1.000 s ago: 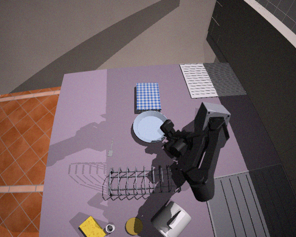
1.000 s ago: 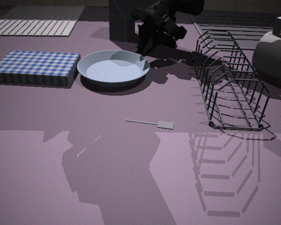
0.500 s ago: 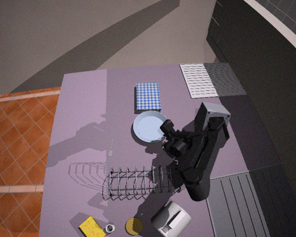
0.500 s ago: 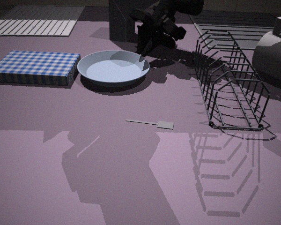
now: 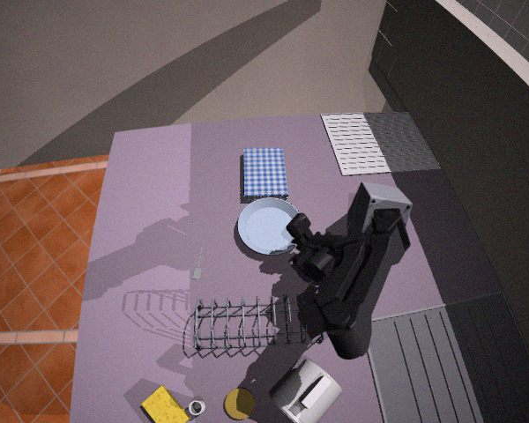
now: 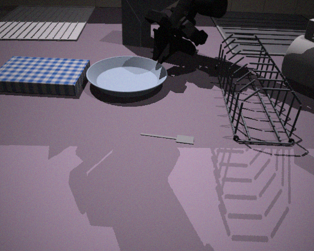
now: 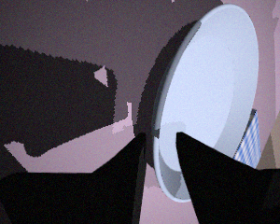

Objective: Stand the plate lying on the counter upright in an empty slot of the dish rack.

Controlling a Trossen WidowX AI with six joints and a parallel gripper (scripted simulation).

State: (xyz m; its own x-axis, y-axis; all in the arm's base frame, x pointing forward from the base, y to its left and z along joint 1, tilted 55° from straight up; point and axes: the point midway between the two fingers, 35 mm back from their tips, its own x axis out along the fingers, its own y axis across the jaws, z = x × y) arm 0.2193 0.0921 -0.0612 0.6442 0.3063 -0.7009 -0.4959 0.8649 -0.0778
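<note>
Right now the pale blue plate is 9 cm ahead of my hand, 8 cm to the right of it and 4 cm below it. From my hand the other things lie so: yellow disc: 14 cm ahead, 42 cm to the left, 5 cm below; small spatula: 29 cm ahead, 6 cm to the left, 6 cm below; white toaster: 1 cm behind, 40 cm to the left, 1 cm above.
</note>
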